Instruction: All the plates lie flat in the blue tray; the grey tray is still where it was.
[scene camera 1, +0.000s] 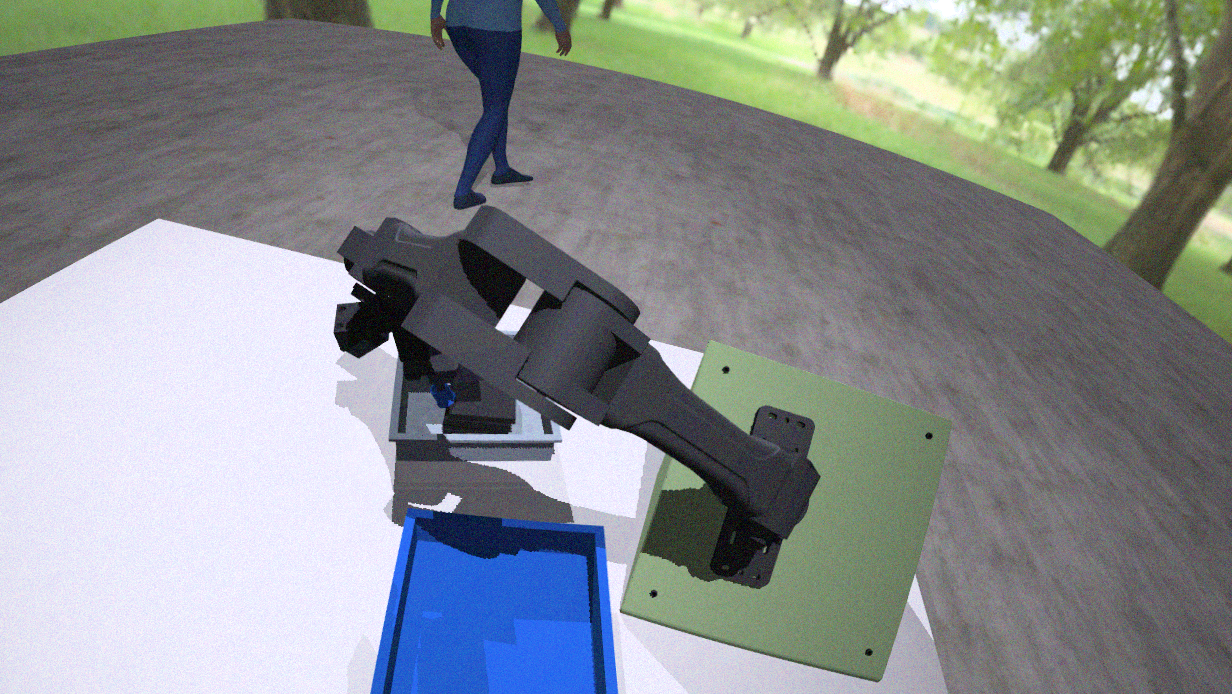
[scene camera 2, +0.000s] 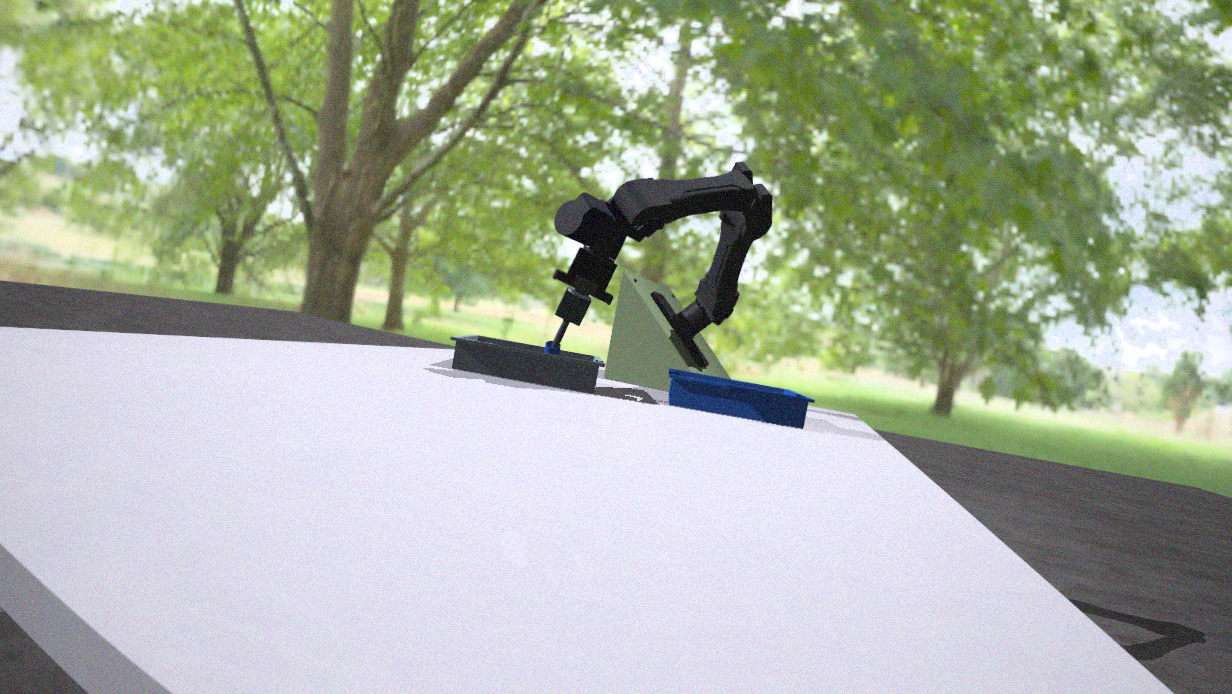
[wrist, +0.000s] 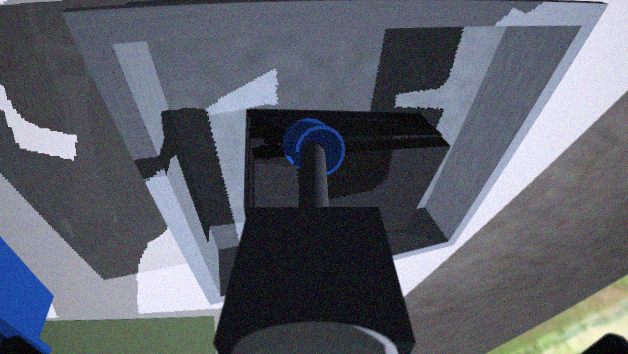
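Where they show: hand at its tool point: (scene camera 1: 444, 401) (wrist: 313, 131); arm's base at its link origin: (scene camera 1: 762, 495) (scene camera 2: 678, 330).
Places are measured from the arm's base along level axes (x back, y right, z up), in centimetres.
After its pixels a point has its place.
A black plate (scene camera 1: 478, 420) (wrist: 377, 132) lies in the grey tray (scene camera 1: 400, 406) {x -47.3, y 2.9, z -8.7 cm} (scene camera 2: 525, 362) {x -50.0, y 7.6, z -9.9 cm} (wrist: 496, 123) {x -48.2, y 21.2, z -9.8 cm} at the far side of the white table. My gripper, a small blue suction cup (scene camera 1: 443, 395) (scene camera 2: 551, 349) (wrist: 313, 142) {x -42.9, y 7.7, z -9.6 cm}, is pressed down on the plate's far part inside the tray, and its lip looks flattened against the plate. The blue tray (scene camera 1: 397, 587) {x -33.8, y -21.3, z -8.0 cm} (scene camera 2: 737, 405) {x -33.1, y -23.0, z -11.1 cm} (wrist: 17, 282) {x -22.0, y -7.5, z -11.4 cm} stands nearer the camera, beside the arm's base. Lighter blue flat shapes show on its floor; I cannot tell whether they are plates.
The arm's base stands on a green mounting board (scene camera 1: 861, 518) {x 12.5, y 0.5, z 0.5 cm} (scene camera 2: 635, 344) {x -11.3, y 5.1, z -4.7 cm} to the right of both trays. A person in blue (scene camera 1: 492, 86) walks on the ground behind the table. The arm's links hang over the grey tray.
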